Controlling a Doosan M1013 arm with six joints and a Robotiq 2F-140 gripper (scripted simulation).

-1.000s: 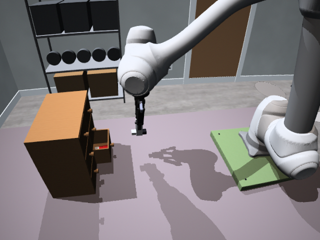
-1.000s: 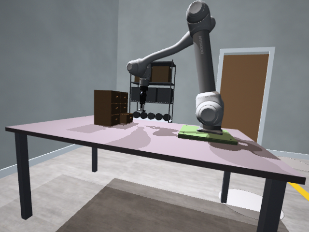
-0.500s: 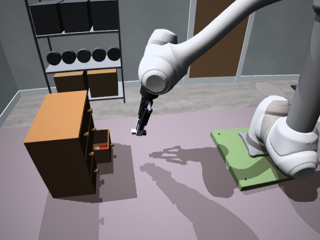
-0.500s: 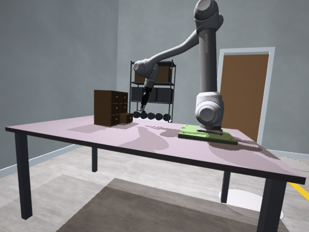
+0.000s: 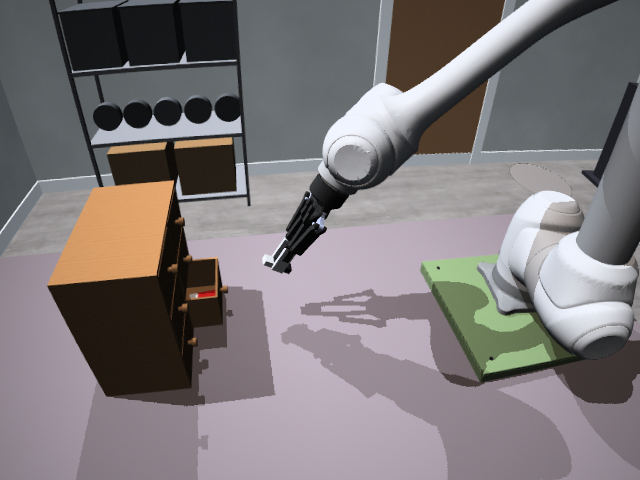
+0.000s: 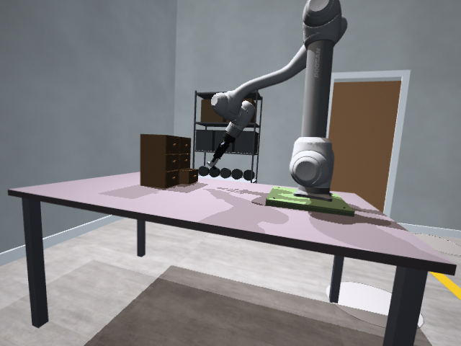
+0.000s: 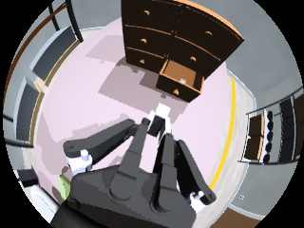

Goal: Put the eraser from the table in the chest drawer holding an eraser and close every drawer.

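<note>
My gripper is now 2 cm short of the black-and-white eraser and 2 cm above it. From my hand the other things lie so: white eraser: 21 cm ahead, 2 cm to the right, 14 cm below.
</note>
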